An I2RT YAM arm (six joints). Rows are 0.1 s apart.
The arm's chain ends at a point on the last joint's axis. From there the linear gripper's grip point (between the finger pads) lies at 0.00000 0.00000 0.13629 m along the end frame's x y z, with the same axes.
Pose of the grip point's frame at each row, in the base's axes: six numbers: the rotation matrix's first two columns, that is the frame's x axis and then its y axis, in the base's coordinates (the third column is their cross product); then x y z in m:
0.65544 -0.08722 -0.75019 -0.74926 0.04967 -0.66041 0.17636 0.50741 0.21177
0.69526 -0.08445 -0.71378 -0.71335 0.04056 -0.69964 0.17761 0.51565 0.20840
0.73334 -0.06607 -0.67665 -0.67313 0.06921 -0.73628 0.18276 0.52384 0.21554
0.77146 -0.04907 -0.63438 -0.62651 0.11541 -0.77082 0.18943 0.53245 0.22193
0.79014 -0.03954 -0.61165 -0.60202 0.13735 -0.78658 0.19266 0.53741 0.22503
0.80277 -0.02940 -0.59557 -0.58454 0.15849 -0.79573 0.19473 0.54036 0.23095
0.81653 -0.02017 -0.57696 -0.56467 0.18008 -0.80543 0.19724 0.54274 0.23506
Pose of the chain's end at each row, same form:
0.65544 -0.08722 -0.75019 -0.74926 0.04967 -0.66041 0.16343 0.37181 0.21624
0.69526 -0.08445 -0.71378 -0.71335 0.04056 -0.69964 0.16561 0.37996 0.21277
0.73334 -0.06607 -0.67665 -0.67313 0.06921 -0.73628 0.16975 0.38817 0.21468
0.77146 -0.04907 -0.63438 -0.62651 0.11541 -0.77082 0.17430 0.39724 0.21399
0.79014 -0.03954 -0.61165 -0.60202 0.13735 -0.78658 0.17697 0.40252 0.21348
0.80277 -0.02940 -0.59557 -0.58454 0.15849 -0.79573 0.17868 0.40585 0.21595
0.81653 -0.02017 -0.57696 -0.56467 0.18008 -0.80543 0.18087 0.40871 0.21657

